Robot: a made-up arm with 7 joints.
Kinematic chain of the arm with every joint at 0, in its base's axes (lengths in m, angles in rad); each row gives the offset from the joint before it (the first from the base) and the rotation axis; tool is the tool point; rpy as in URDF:
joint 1: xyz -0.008 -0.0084 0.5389 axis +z
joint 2: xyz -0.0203 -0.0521 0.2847 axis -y
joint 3: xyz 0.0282 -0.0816 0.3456 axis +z
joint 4: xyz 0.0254 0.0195 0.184 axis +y
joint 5: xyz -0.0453 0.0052 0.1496 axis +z
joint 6: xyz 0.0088 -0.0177 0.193 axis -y
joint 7: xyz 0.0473 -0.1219 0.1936 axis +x
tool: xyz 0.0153 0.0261 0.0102 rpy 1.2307 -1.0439 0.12
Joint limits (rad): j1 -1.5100..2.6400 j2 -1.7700..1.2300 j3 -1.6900..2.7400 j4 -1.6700..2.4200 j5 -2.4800..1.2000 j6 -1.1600..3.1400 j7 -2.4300..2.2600
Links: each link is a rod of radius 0.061 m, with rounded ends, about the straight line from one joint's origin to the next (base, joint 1, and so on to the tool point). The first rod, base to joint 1, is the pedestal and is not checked.
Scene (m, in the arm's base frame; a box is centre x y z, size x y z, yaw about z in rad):
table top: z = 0
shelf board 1: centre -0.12 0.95 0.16 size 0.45 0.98 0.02 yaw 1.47
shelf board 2: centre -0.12 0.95 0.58 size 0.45 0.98 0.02 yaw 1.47
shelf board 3: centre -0.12 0.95 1 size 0.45 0.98 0.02 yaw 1.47
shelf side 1: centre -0.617 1 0.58 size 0.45 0.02 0.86 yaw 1.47
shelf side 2: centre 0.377 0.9 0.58 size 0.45 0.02 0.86 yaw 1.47
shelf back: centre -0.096 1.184 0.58 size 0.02 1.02 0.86 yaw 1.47
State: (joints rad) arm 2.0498 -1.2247 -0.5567 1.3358 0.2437 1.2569 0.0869
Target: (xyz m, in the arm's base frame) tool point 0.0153 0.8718 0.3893
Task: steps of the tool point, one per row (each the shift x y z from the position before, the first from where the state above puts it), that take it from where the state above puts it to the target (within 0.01 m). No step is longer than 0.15 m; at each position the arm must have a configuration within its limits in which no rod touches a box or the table.
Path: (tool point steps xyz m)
1: -0.0035 -0.0712 0.0014
2: -0.0170 -0.0957 -0.0042
3: -0.0178 -0.1164 -0.0020
4: -0.0035 -0.1302 0.0048
5: -0.0186 0.0232 -0.1213
6: 0.0020 -0.0053 -0.1363
7: 0.0242 -0.0380 -0.1408
8: 0.0097 0.1254 -0.0250
9: 0.0148 0.1150 0.0022
10: 0.0094 0.0948 0.0228

